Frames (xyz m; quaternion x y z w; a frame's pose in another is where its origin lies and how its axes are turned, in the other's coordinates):
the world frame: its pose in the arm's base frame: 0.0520 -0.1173 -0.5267 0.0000 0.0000 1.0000 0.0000
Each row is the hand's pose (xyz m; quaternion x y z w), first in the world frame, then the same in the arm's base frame.
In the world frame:
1: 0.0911 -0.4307 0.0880 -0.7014 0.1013 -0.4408 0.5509
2: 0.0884 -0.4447 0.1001 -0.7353 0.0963 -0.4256 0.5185
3: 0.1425 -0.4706 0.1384 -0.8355 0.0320 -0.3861 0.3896
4: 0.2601 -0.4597 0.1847 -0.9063 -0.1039 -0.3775 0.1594
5: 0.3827 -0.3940 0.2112 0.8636 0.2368 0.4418 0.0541
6: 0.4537 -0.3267 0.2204 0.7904 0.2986 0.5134 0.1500
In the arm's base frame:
1: -0.0391 0.3134 -0.4387 -0.1013 -0.7014 0.5509 0.4408
2: -0.0364 0.3274 -0.4266 -0.0963 -0.7353 0.5185 0.4256
3: -0.0905 0.3533 -0.3883 -0.0320 -0.8355 0.3896 0.3861
4: -0.2081 0.3424 -0.3420 0.1039 -0.9063 0.1594 0.3775
5: -0.3307 0.2767 -0.3155 0.2368 -0.8636 -0.0541 0.4418
6: -0.4017 0.2094 -0.3063 0.2986 -0.7904 -0.1500 0.5134

